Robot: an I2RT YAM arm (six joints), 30 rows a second.
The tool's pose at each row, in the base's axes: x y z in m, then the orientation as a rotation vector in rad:
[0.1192 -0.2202 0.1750 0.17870 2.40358 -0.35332]
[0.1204 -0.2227 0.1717 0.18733 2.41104 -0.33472]
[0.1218 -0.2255 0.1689 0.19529 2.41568 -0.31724]
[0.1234 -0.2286 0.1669 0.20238 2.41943 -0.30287]
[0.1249 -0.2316 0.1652 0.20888 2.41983 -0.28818]
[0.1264 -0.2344 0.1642 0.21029 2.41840 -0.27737]
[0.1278 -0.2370 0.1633 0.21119 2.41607 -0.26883]
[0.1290 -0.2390 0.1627 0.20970 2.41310 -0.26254]
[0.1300 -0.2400 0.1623 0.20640 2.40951 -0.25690]
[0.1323 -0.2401 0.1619 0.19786 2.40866 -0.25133]
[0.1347 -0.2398 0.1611 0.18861 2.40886 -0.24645]
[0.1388 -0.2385 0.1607 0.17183 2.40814 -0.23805]
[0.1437 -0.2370 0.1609 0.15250 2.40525 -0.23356]
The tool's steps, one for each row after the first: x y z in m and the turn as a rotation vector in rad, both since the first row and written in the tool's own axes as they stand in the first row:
[0.0012 -0.0014 0.0039 -0.01145 0.00778 0.01013]
[0.0019 -0.0032 0.0076 -0.02210 0.01285 0.01988]
[0.0019 -0.0054 0.0110 -0.03070 0.01713 0.02827]
[0.0018 -0.0076 0.0141 -0.03952 0.01809 0.03688]
[0.0012 -0.0097 0.0165 -0.04686 0.01659 0.04112]
[0.0007 -0.0117 0.0188 -0.05267 0.01422 0.04453]
[0.0001 -0.0132 0.0206 -0.05749 0.01090 0.04574]
[-0.0004 -0.0139 0.0218 -0.06232 0.00669 0.04560]
[-0.0019 -0.0134 0.0236 -0.06864 0.00432 0.04127]
[-0.0032 -0.0124 0.0256 -0.07468 0.00291 0.03607]
[-0.0059 -0.0102 0.0280 -0.08530 -0.00061 0.02667]
[-0.0097 -0.0077 0.0305 -0.09371 -0.00650 0.01470]

